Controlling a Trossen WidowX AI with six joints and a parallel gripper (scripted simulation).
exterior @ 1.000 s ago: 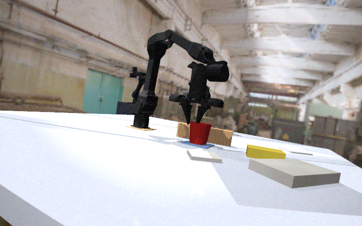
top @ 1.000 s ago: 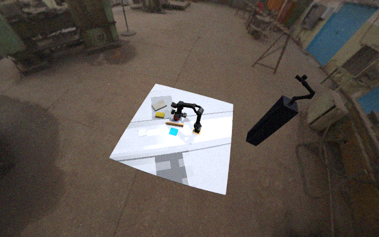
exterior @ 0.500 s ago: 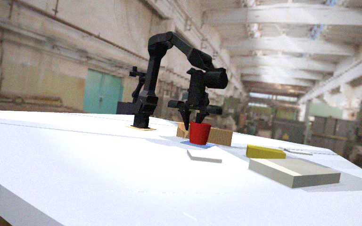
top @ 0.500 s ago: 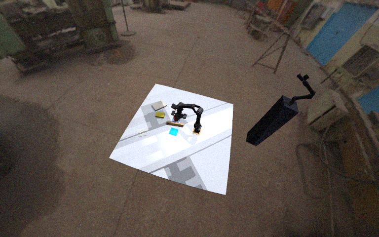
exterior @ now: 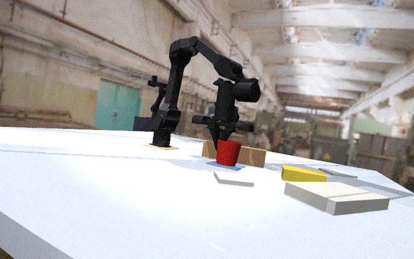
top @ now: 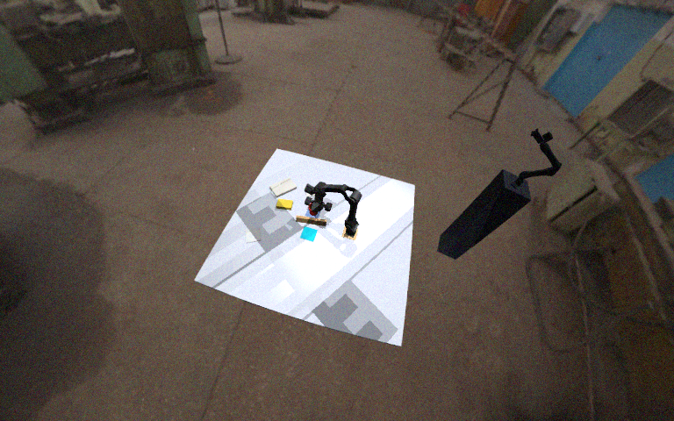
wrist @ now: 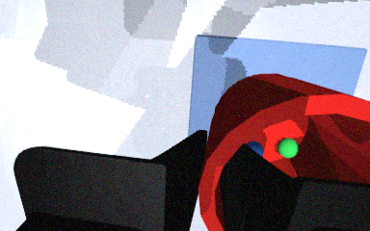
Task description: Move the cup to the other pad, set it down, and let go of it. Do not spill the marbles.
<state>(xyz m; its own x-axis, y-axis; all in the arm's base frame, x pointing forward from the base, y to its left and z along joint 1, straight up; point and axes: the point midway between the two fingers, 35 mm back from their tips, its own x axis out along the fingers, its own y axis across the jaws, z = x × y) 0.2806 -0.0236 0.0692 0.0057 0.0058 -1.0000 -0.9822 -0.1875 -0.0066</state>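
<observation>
Now: gripper tip 3 cm short of the blue marble, 2 cm above it and 1 cm to the left of it. The rest, counted from my gripper tip: blue pad (5 cm below, 3 cm ahead, 1 cm to the left); green marble (5 cm ahead, 2 cm below); red cup (3 cm ahead).
</observation>
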